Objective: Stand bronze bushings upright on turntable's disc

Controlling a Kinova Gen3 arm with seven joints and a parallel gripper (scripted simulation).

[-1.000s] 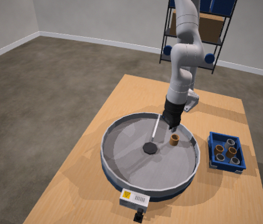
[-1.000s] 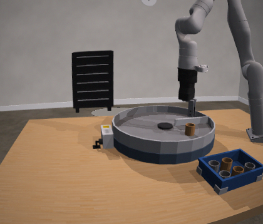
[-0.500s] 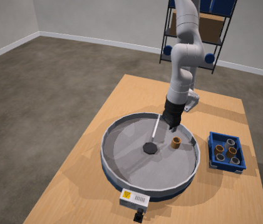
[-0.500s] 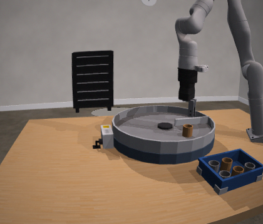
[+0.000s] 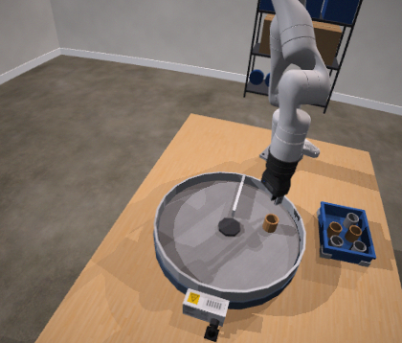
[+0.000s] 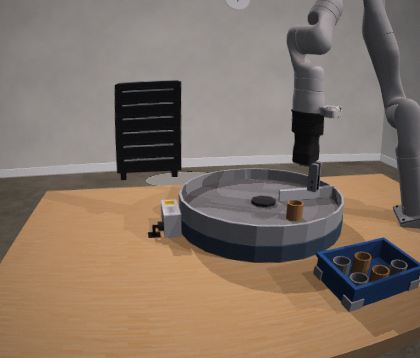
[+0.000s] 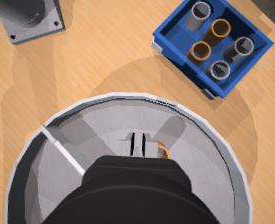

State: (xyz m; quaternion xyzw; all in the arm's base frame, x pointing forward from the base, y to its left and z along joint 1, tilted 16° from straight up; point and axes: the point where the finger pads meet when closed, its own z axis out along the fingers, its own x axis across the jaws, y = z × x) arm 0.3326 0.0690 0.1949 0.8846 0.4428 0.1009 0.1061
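Now: the blue crate 230 mm to the left of my hand, 110 mm below it and 70 mm behind it. The rest, counted from my hand: grey turntable disc (100 mm to the right, 100 mm ahead, 80 mm below).
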